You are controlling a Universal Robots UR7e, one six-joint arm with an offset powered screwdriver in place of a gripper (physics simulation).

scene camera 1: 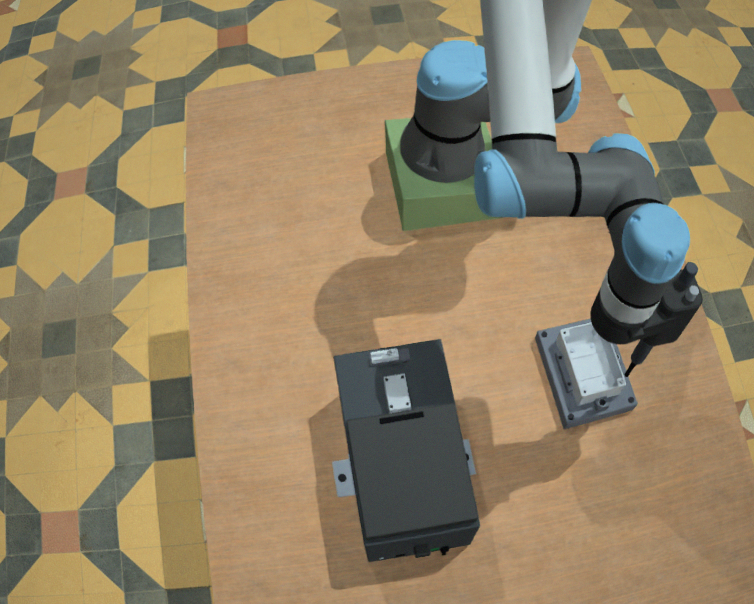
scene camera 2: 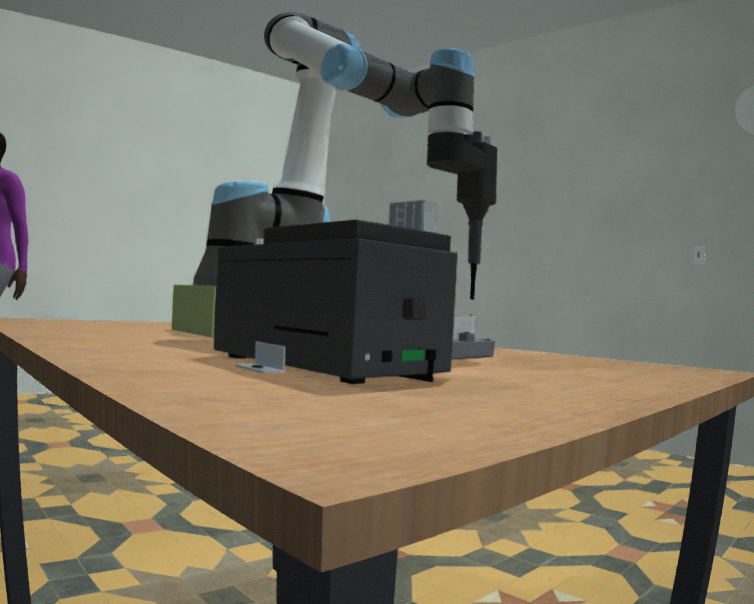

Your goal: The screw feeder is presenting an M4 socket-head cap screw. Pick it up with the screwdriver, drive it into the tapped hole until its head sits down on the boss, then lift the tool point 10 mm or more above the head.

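My screwdriver [scene camera 1: 626,375] [scene camera 2: 472,298] points downward with its thin black bit above the near right corner of the white box-shaped housing [scene camera 1: 591,367] [scene camera 2: 464,325]. In scene camera 2 a small gap shows between the bit's end and the housing. No screw can be made out on the bit. A tiny dark speck shows at the housing's top below the bit, too small to identify with certainty. The housing sits on a grey fixture plate [scene camera 1: 554,388] [scene camera 2: 475,349]. The black screw feeder [scene camera 1: 412,471] [scene camera 2: 289,295] stands to the left in scene camera 1; no screw can be made out there.
The feeder has metal side brackets [scene camera 1: 341,487] [scene camera 2: 270,356] and a silver part [scene camera 1: 383,356] at its arm-side end. The arm's base stands on a green block [scene camera 1: 440,210] [scene camera 2: 191,308] at the back of the wooden table [scene camera 1: 264,251] [scene camera 2: 377,440]. A person [scene camera 2: 12,220] stands at the far left in scene camera 2.
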